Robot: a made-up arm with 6 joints.
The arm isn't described. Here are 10 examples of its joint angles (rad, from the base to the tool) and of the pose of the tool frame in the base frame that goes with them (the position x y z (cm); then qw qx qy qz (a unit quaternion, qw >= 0)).
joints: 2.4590 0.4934 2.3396 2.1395 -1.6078 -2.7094
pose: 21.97 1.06 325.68 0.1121 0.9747 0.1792 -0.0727
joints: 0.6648 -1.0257 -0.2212 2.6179 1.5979 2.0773
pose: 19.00 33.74 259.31 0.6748 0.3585 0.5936 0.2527
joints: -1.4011 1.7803 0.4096 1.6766 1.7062 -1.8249
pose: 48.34 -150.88 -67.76 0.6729 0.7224 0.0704 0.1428
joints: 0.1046 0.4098 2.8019 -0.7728 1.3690 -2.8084
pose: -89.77 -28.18 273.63 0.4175 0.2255 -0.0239 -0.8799
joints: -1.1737 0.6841 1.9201 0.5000 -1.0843 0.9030
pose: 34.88 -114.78 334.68 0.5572 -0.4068 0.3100 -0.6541
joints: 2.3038 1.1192 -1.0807 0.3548 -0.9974 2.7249
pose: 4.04 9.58 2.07 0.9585 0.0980 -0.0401 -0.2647
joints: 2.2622 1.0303 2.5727 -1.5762 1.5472 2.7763
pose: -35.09 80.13 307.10 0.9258 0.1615 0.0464 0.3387
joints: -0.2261 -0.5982 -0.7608 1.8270 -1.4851 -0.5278
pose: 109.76 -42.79 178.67 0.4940 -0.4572 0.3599 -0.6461
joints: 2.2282 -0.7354 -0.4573 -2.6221 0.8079 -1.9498
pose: -63.23 91.37 217.32 0.2571 -0.5659 -0.5080 0.5963
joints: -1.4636 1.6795 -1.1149 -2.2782 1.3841 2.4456
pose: -21.05 41.20 33.38 0.2434 -0.2203 -0.9232 -0.1996
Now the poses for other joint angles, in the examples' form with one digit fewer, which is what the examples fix.
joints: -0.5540 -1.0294 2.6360 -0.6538 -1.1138 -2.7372
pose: -179.7 119.0 60.2 0.529 0.223 -0.029 0.818
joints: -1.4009 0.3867 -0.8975 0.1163 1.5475 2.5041
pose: 20.1 -129.3 49.4 0.162 -0.782 0.534 -0.276
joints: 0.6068 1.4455 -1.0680 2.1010 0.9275 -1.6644
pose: -29.0 2.6 1.6 0.038 0.069 0.936 0.343
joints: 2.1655 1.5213 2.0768 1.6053 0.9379 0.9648
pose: -151.0 189.0 212.3 0.145 0.021 -0.987 0.064
